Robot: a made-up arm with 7 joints.
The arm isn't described. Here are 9 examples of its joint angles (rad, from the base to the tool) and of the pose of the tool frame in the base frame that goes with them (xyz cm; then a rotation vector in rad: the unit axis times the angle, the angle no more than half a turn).
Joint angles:
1: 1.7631 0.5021 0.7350 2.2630 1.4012 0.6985 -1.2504
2: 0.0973 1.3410 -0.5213 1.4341 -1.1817 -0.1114 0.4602
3: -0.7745 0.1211 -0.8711 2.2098 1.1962 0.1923 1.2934
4: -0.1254 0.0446 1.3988 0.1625 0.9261 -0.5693 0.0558
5: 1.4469 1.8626 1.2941 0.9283 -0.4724 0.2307 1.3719
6: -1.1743 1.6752 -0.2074 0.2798 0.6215 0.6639 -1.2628
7: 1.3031 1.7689 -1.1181 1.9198 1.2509 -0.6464 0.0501
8: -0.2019 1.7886 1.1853 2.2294 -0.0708 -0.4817 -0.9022
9: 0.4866 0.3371 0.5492 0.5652 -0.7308 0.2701 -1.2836
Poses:
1: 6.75 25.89 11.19 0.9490 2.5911 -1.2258
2: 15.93 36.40 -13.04 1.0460 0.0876 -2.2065
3: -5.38 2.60 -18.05 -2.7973 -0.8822 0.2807
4: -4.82 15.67 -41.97 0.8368 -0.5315 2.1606
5: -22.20 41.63 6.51 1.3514 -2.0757 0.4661
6: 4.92 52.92 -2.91 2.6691 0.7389 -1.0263
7: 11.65 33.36 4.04 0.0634 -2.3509 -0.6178
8: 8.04 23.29 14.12 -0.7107 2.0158 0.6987
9: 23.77 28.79 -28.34 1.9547 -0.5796 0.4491
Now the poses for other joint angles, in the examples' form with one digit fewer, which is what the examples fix.
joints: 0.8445 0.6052 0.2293 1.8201 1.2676 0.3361 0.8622
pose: 22.2 26.4 1.7 -1.186 -2.329 -0.984
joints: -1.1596 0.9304 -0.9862 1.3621 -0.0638 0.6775 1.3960
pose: -22.5 26.2 -19.8 -1.278 1.641 -0.522
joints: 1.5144 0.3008 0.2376 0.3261 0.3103 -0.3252 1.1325
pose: 39.7 24.7 3.1 -0.621 -2.299 -0.611
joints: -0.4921 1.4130 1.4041 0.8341 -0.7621 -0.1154 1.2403
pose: 4.9 49.6 4.7 0.819 -0.226 -0.567
